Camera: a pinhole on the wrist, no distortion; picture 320 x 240 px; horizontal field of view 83.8 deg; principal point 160.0 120.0 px. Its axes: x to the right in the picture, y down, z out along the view. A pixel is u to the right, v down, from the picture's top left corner.
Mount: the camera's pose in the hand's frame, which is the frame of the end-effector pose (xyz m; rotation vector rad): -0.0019 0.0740 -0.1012 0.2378 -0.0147 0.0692
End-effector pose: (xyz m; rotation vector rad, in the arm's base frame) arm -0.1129 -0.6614 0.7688 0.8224 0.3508 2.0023
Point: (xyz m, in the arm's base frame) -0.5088 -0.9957 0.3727
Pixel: behind the camera
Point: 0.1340 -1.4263 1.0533
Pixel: outside the picture
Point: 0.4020 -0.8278 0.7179
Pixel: 31.2 43.9
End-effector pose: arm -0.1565 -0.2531 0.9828 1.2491 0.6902 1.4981
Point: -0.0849 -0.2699 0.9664
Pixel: 142.3 59.0
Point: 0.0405 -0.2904 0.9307
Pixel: 134.4 61.5
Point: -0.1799 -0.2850 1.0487
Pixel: 153.8 168.2
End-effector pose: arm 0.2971 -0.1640 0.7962 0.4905 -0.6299 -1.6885
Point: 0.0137 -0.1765 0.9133
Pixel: 189.8 66.5
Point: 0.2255 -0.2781 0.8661
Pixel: 279.0 92.3
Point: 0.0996 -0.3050 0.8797
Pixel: 267.1 64.0
